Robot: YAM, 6 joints.
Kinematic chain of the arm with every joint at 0, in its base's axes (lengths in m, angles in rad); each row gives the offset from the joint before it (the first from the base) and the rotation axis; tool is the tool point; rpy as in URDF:
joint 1: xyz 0 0 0.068 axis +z
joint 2: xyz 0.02 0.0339 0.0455 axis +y
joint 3: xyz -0.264 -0.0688 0 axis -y
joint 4: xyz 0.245 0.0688 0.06 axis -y
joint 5: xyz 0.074 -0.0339 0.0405 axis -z
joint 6: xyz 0.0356 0 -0.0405 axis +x
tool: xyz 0 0 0 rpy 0 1.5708 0
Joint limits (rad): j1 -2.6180..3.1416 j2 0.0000..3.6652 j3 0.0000..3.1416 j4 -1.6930..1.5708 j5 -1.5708..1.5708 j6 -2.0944..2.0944
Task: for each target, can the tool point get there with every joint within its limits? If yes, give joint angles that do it. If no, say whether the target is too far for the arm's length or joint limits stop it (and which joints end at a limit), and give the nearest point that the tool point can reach.
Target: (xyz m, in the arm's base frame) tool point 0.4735 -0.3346 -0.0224
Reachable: yes | joints -0.6484 3.1131 2.1755 1.1173 -0.5719 -1.3652
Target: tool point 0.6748 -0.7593 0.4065
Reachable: no: too far | nearest point 0.4121 -0.4637 0.2902 | short by 0.412 m
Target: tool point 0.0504 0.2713 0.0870
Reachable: yes | joints 1.3977 1.7348 0.6649 -0.1019 0.0836 -0.5563
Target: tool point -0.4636 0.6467 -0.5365
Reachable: no: too far | nearest point -0.2979 0.4156 -0.2673 | short by 0.392 m
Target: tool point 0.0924 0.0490 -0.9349
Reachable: no: too far | nearest point 0.1700 0.0902 -0.3760 | short by 0.566 m
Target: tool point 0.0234 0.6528 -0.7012
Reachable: no: too far | nearest point 0.0155 0.4328 -0.3298 | short by 0.432 m
